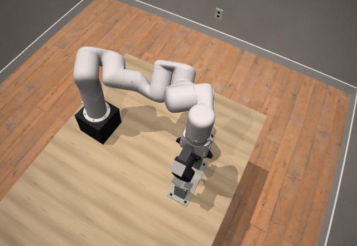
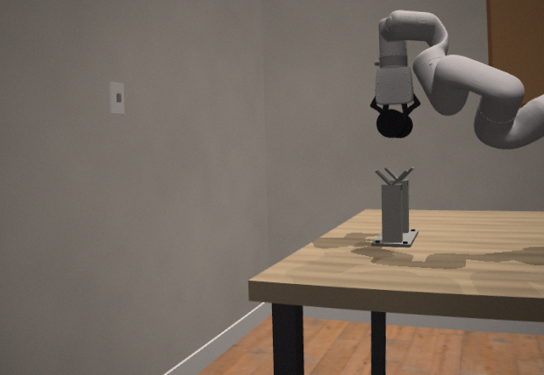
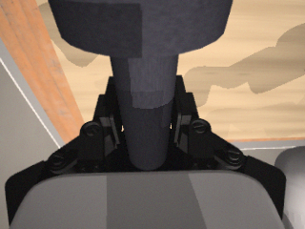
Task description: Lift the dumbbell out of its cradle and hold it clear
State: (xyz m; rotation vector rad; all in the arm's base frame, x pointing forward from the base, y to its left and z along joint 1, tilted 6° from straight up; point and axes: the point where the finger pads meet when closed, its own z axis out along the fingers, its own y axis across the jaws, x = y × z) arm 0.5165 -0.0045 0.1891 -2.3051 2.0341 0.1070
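Right now my hand is right at the dumbbell. From my hand the other things lie so: cradle: 230 mm below.
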